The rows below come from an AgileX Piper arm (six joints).
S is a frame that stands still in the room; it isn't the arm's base.
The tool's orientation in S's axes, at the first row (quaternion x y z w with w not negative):
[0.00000 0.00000 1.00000 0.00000]
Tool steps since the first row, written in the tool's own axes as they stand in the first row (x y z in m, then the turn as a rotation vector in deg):
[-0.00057 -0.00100 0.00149 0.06 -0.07 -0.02]
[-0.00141 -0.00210 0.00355 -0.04 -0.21 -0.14]
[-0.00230 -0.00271 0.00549 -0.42 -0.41 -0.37]
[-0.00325 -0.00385 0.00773 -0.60 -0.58 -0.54]
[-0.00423 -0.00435 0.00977 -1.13 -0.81 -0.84]
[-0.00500 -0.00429 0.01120 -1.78 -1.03 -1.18]
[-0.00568 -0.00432 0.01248 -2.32 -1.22 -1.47]
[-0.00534 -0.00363 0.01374 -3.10 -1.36 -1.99]
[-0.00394 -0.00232 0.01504 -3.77 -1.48 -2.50]
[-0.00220 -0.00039 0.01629 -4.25 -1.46 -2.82]
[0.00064 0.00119 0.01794 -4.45 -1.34 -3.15]
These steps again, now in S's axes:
[0.00057 0.00100 0.00149 -0.06 0.07 -0.02]
[0.00141 0.00210 0.00355 0.04 0.21 -0.14]
[0.00230 0.00271 0.00549 0.42 0.41 -0.37]
[0.00325 0.00385 0.00773 0.60 0.58 -0.54]
[0.00423 0.00435 0.00977 1.13 0.81 -0.84]
[0.00500 0.00429 0.01120 1.78 1.03 -1.18]
[0.00568 0.00432 0.01248 2.32 1.22 -1.47]
[0.00534 0.00363 0.01374 3.10 1.36 -1.99]
[0.00394 0.00232 0.01504 3.77 1.48 -2.50]
[0.00220 0.00039 0.01629 4.25 1.46 -2.82]
[-0.00064 -0.00119 0.01794 4.45 1.34 -3.15]

